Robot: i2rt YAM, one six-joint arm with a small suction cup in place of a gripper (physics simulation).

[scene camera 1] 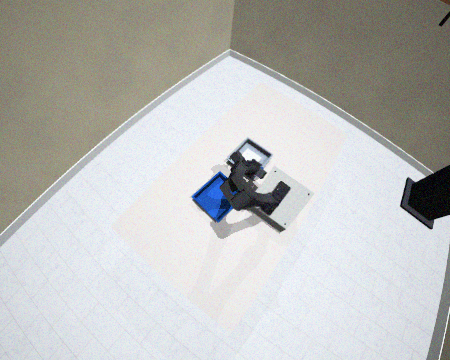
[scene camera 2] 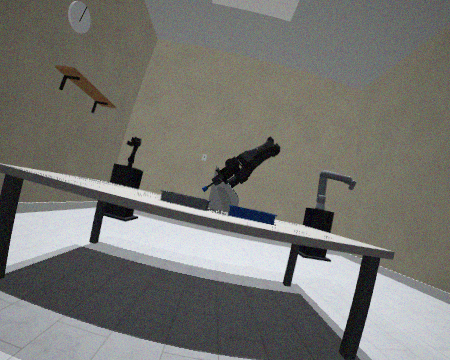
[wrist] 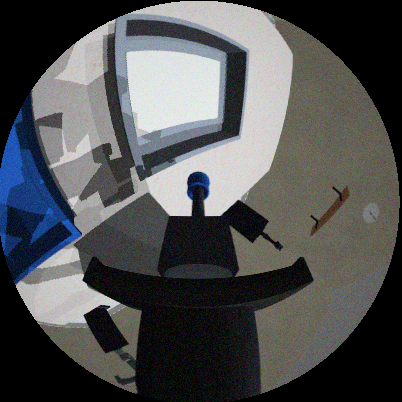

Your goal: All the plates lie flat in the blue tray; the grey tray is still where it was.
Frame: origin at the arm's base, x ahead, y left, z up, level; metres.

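Where they show: end effector, tool point: [scene camera 2: 203, 189] [wrist: 197, 181]; arm's base, origin of the base link: [scene camera 1: 275, 198] [scene camera 2: 228, 185].
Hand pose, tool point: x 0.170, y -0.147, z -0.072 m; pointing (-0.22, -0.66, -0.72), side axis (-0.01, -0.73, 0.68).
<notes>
Each offset is from my tool point to the top centre of the thing. Level surfaces: height alone.
The grey tray @(dz -0.052, dx +0.116, dy -0.066 m) [scene camera 1: 260, 145] [scene camera 2: 185, 200] [wrist: 235, 95] stands on the table. A flat white square plate @(dz -0.075, dx +0.117, dy -0.042 m) [scene camera 1: 252, 154] [wrist: 175, 90] lies inside it; whether more lie beneath cannot be told. The blue tray @(dz -0.052, dx +0.108, dy +0.288 m) [scene camera 1: 206, 196] [scene camera 2: 252, 215] [wrist: 10, 165] stands beside it, apart; shadows fall on its floor and no plate shows in its visible part. The arm covers part of it in scene camera 1. My gripper [scene camera 2: 205, 188] [wrist: 198, 181], a small blue suction cup, is open with nothing on it. It is above the table near the grey tray, clear of the plate. The arm hides it in scene camera 1.
The arm's pale grey base block [scene camera 1: 295, 195] stands beside both trays on the table @(dz -0.102 m) [scene camera 1: 165, 220]. Behind the table, black pedestals [scene camera 2: 126, 176] [scene camera 2: 319, 220] carry other arms. A wooden shelf [scene camera 2: 85, 86] [wrist: 330, 211] and a round clock [scene camera 2: 79, 17] [wrist: 371, 212] are on the wall.
</notes>
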